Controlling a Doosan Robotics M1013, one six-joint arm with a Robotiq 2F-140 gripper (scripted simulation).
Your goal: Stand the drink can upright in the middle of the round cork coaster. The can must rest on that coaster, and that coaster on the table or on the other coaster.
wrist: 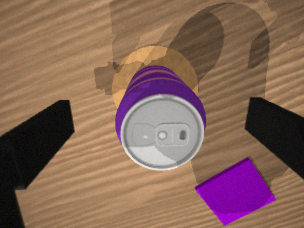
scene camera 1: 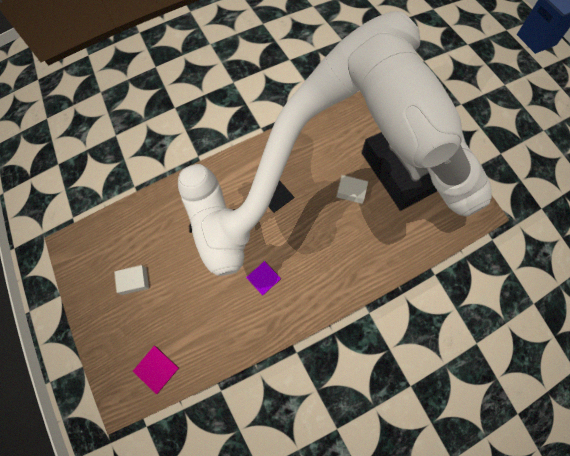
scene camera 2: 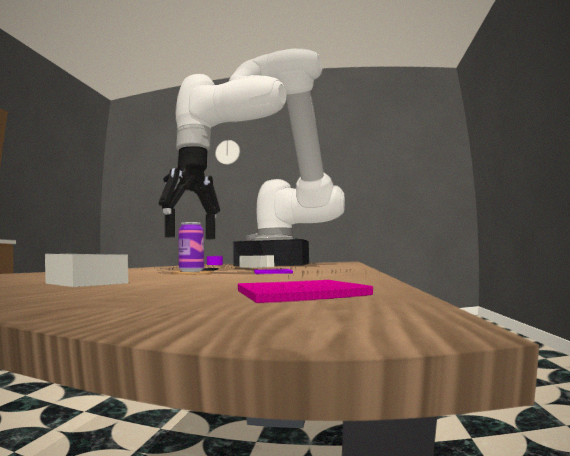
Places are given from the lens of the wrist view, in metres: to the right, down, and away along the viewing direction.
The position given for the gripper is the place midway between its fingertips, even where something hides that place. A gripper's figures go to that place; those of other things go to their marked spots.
gripper [wrist: 160,114]: 0.01, 0.00, 0.15
purple square coaster [wrist: 239,189]: 0.13, 0.11, 0.28
round cork coaster [wrist: 146,56]: -0.01, -0.07, 0.21
The marked spots on the purple square coaster and the round cork coaster are 0.23 m apart.
